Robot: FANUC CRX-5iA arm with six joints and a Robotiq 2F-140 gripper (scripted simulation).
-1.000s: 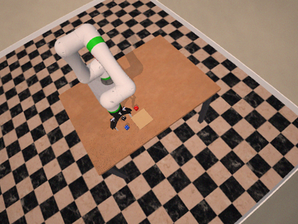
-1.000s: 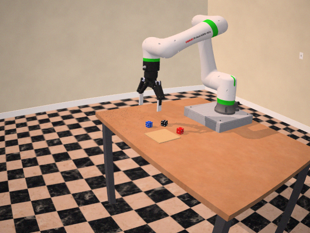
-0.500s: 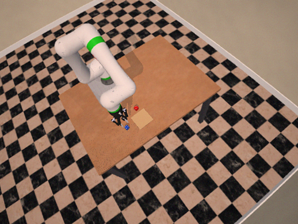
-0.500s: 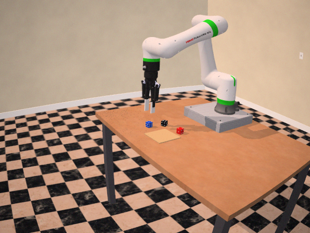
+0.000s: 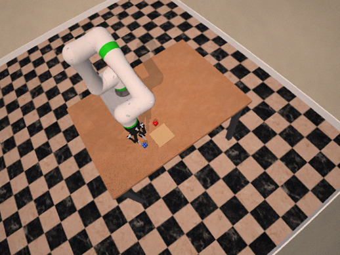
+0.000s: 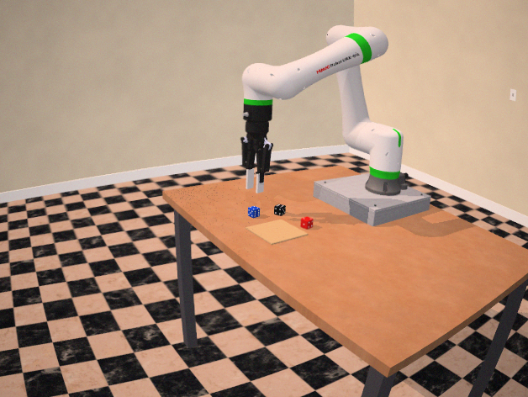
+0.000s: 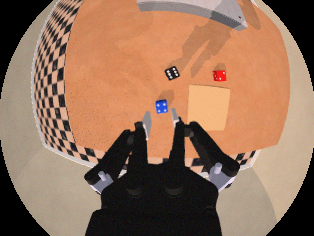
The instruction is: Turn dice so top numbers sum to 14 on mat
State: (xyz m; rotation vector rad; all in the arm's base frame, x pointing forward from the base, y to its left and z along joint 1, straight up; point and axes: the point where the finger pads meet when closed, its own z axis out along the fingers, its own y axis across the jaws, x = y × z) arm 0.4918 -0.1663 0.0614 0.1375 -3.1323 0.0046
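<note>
Right now my hand is 110 mm above the blue die. From my hand the other things lie so: tan mat (20 mm ahead, 140 mm to the left, 120 mm below); then black die (90 mm behind, 30 mm to the left, 110 mm below); then red die (90 mm behind, 170 mm to the left, 110 mm below).
</note>
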